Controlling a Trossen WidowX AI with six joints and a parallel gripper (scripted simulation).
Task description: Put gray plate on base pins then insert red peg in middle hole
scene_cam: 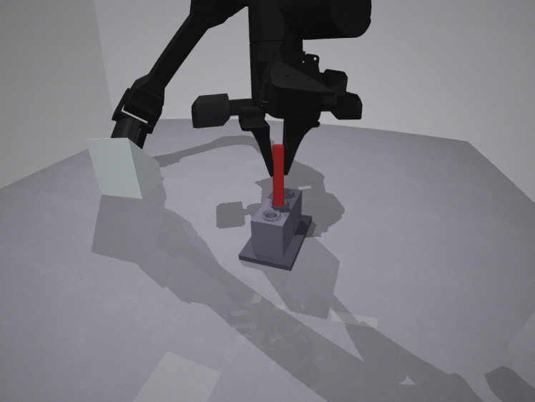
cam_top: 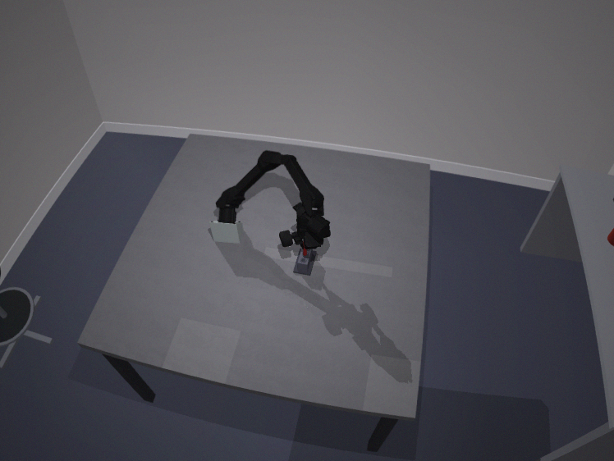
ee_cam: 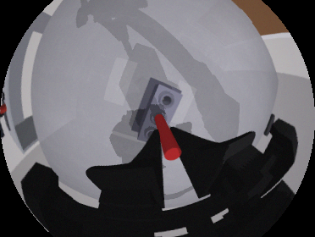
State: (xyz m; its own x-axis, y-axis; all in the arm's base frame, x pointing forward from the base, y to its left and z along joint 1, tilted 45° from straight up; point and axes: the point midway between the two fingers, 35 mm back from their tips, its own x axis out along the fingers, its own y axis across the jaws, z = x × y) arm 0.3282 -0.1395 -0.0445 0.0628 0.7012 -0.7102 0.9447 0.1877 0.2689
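My gripper tip is now right at the red peg. The rest, counted from my gripper tip: gray plate: 50 mm below; dark base: 90 mm below.
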